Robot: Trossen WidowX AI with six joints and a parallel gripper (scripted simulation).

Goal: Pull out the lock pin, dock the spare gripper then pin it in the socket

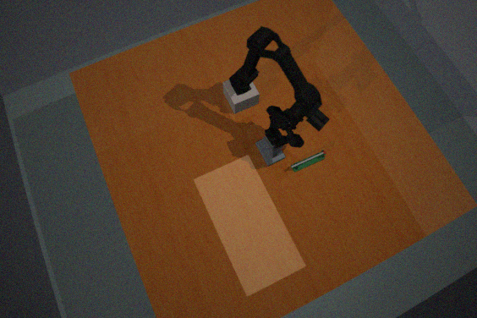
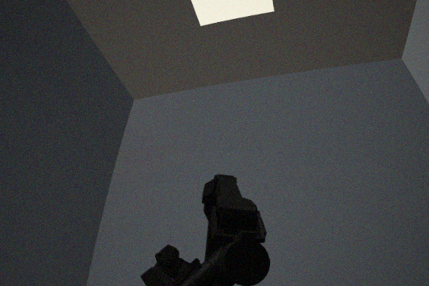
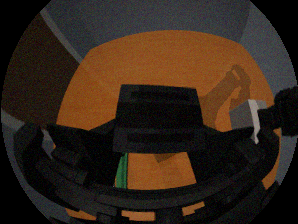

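The spare gripper is 1 cm to the left of my gripper tip and 1 cm below it. Round my gripper tip: flat green strip 13 cm to the left, 11 cm below, 10 cm ahead; grey mount 8 cm below, 1 cm to the left.
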